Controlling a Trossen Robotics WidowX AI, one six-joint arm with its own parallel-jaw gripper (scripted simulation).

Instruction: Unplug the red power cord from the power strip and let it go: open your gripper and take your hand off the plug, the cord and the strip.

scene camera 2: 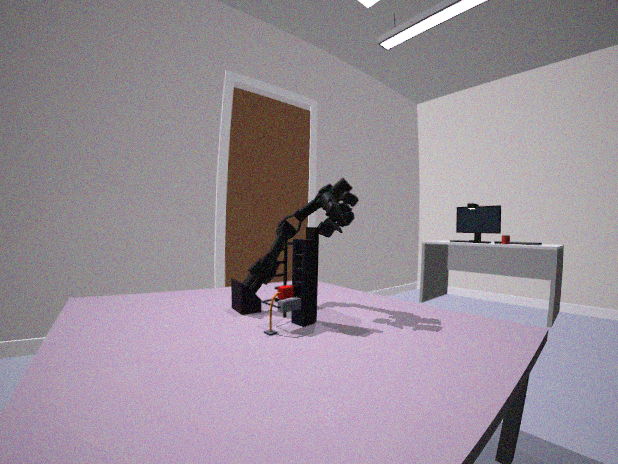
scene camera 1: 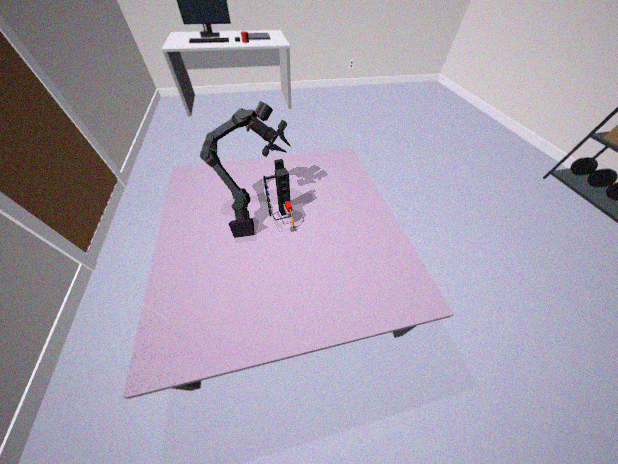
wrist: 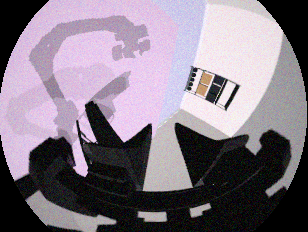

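Scene camera 2 lets me see my gripper [scene camera 2: 344,228]. In the wrist view I find the gripper [wrist: 163,126] as well.
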